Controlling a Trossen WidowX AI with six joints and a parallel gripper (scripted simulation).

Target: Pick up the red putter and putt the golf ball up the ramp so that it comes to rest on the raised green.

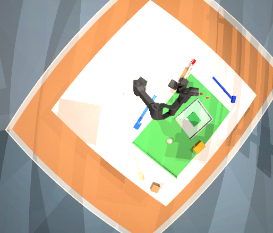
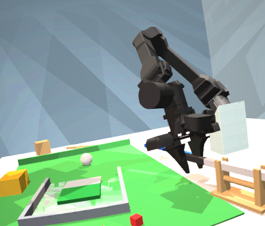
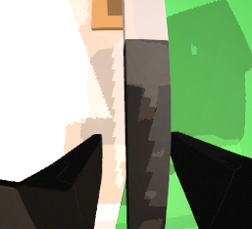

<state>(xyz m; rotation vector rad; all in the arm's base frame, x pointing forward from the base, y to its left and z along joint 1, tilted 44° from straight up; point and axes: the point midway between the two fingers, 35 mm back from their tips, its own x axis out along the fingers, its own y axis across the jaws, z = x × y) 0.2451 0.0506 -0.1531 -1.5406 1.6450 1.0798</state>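
The red putter lies 11 cm to the left of my gripper tip, 3 cm above it and 2 cm behind it. The rest, counted from my gripper tip: blue putter (34 cm ahead, 25 cm to the left, 2 cm below); then wooden stand (13 cm to the left, 2 cm behind); then white golf ball (38 cm to the right, 19 cm ahead, 1 cm below).
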